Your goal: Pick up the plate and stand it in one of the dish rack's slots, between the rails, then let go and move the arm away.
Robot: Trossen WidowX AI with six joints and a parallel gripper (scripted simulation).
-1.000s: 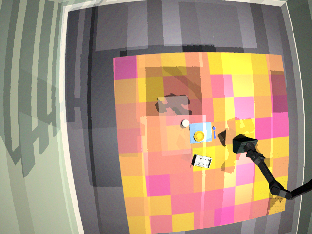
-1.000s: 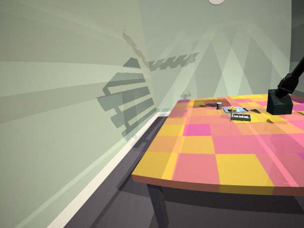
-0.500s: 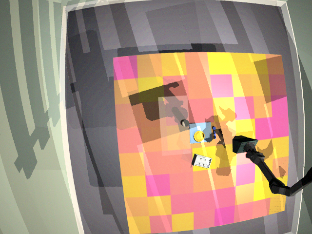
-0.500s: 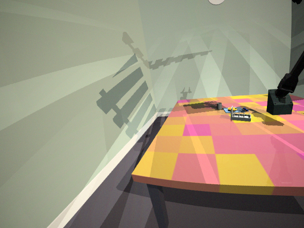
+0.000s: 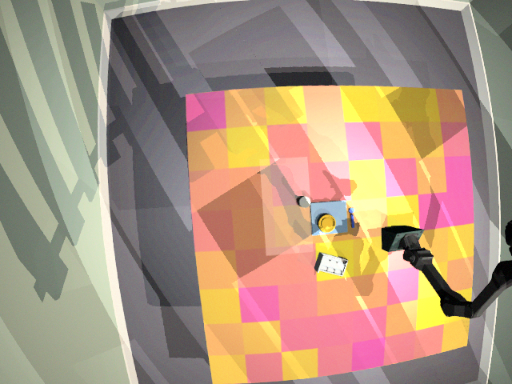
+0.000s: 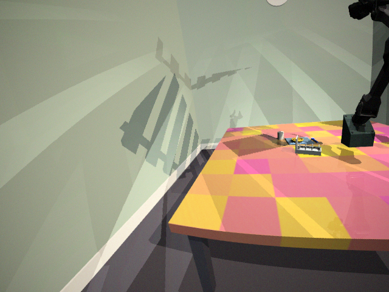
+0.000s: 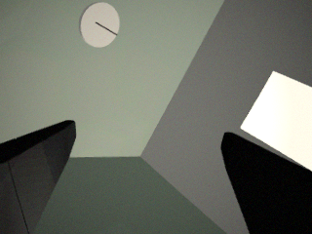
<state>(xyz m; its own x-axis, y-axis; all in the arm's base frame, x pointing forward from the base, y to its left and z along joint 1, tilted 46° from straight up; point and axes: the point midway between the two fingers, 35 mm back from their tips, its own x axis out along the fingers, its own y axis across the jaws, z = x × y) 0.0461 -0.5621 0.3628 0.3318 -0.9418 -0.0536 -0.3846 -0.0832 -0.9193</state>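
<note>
Right now my gripper tip is 35 cm short of the yellow plate, 11 cm to the right of it and 80 cm above it. Round my gripper tip: blue utensil 24 cm ahead, 8 cm to the left, 81 cm below; then cup 45 cm ahead, 3 cm to the left, 79 cm below; then dish rack 32 cm ahead, 28 cm to the left, 79 cm below.
</note>
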